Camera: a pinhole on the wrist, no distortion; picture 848 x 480 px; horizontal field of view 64.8 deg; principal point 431.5 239.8 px. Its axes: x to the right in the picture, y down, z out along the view. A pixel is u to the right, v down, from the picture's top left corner.
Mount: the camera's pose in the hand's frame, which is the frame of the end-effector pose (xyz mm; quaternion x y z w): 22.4 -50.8 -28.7 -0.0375 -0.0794 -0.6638 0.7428
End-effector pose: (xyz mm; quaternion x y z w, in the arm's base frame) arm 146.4 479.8 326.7 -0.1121 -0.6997 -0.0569 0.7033
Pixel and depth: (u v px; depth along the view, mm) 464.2 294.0 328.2
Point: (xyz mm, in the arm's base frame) -145.6 542.5 354.3
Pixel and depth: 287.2 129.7 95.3
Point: 83.2 477.6 325.9
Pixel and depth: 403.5 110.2 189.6
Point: -8.4 498.2 299.6
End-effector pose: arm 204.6 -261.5 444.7 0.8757 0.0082 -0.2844 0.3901
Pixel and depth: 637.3 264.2 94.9
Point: 174.0 -269.8 352.8
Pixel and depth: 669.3 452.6 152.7
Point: 177.0 -315.5 290.2
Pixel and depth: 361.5 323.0 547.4
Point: 19.8 -688.5 221.0
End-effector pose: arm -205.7 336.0 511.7 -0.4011 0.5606 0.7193 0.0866
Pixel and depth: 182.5 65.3 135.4
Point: -242.3 421.7 546.8
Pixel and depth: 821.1 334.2 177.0
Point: -245.8 507.7 399.9
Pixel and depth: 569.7 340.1 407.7
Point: -400.6 678.2 443.0
